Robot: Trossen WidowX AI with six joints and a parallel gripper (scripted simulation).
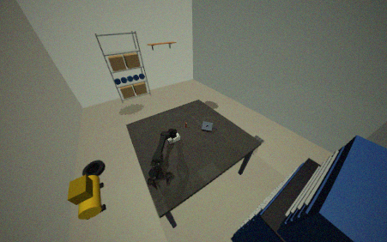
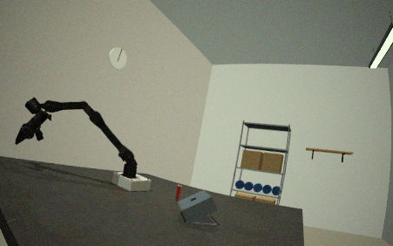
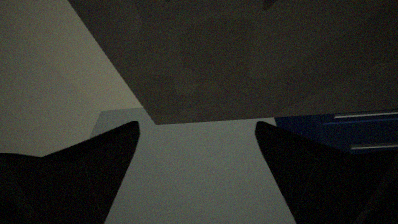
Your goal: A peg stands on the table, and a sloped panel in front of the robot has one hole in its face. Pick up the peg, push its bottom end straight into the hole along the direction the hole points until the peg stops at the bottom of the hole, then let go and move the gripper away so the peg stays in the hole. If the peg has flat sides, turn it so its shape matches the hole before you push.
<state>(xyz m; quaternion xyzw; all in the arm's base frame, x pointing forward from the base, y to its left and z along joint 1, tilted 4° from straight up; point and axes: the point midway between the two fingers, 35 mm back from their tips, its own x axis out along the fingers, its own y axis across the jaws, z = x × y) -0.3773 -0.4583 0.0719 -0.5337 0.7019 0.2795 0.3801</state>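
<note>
The red square peg lies 640 mm ahead of my gripper tip, 570 mm to the left of it and 40 mm below it. From my gripper tip the other things lie so: panel (830 mm ahead, 360 mm to the left, 40 mm below).
</note>
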